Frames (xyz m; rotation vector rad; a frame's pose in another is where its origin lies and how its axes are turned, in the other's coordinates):
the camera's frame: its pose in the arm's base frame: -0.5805 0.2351 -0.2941 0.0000 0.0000 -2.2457
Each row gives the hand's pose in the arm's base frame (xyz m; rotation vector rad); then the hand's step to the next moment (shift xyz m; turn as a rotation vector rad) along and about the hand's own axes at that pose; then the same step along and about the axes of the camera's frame.
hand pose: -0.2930 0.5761 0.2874 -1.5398 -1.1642 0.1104
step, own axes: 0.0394 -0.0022 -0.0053 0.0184 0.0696 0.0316
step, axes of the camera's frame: -0.0322 0.0023 0.0233 -0.0541 -0.0036 -0.0569
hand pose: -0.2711 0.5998 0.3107 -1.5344 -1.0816 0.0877
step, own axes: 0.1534 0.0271 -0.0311 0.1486 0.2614 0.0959
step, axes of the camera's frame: -0.1388 0.0435 0.0638 -0.2675 0.0103 -0.1672
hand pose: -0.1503 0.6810 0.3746 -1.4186 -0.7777 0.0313
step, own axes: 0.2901 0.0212 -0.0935 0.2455 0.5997 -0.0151
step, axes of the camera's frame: -0.2163 0.1795 0.1197 -0.4483 0.2133 -0.4168
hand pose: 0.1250 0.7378 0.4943 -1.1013 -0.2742 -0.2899
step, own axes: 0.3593 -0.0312 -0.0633 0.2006 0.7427 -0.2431
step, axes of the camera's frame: -0.1233 0.3203 0.1275 -0.3550 0.3223 -0.6489
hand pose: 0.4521 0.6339 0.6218 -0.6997 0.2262 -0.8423
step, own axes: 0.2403 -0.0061 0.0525 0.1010 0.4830 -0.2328
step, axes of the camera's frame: 0.0120 0.2374 0.0637 -0.1873 0.1769 -0.4810
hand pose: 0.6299 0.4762 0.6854 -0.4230 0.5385 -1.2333
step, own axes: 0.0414 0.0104 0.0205 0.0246 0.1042 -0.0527
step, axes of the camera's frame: 0.0098 0.0462 0.0040 -0.0378 0.0392 -0.1062
